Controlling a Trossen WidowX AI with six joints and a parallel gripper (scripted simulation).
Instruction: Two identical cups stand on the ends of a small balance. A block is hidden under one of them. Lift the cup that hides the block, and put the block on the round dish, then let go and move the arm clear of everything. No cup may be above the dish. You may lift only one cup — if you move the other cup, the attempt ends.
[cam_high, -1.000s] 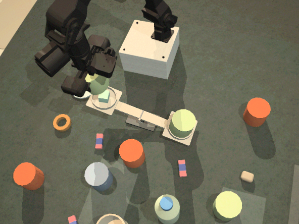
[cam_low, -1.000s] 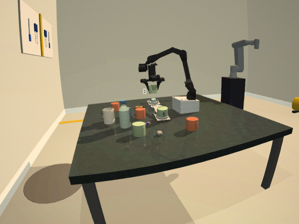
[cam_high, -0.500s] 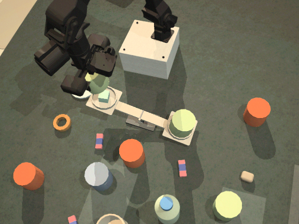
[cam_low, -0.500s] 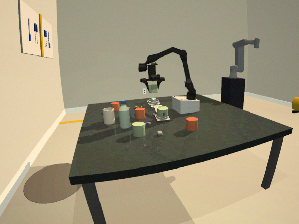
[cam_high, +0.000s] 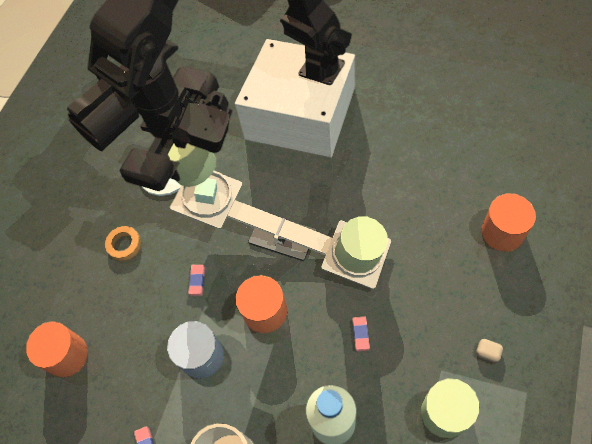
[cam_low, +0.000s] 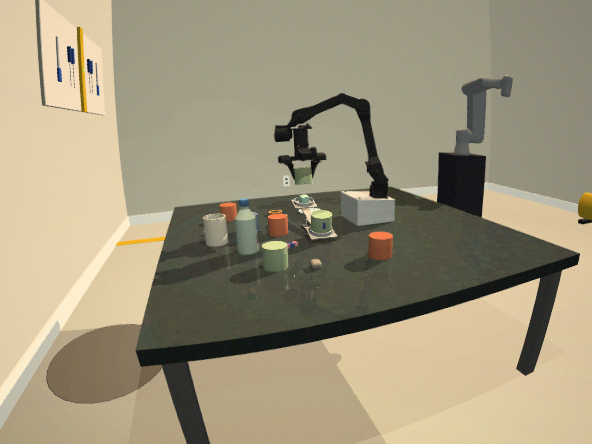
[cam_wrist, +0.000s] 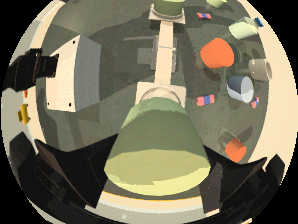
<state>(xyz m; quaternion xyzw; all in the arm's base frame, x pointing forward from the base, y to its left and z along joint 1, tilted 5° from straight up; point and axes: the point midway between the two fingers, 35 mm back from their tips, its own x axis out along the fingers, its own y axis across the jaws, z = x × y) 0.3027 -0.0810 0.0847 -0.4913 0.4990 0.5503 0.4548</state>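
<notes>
The teal block is 8 cm below my gripper tip and 1 cm to the left of it. Also, from my gripper tip: beige lump: 51 cm to the left, 16 cm below, 4 cm ahead; round white dish: 17 cm below, 12 cm to the right, 4 cm behind; grey-blue cup: 23 cm ahead, 13 cm to the left, 13 cm below.
</notes>
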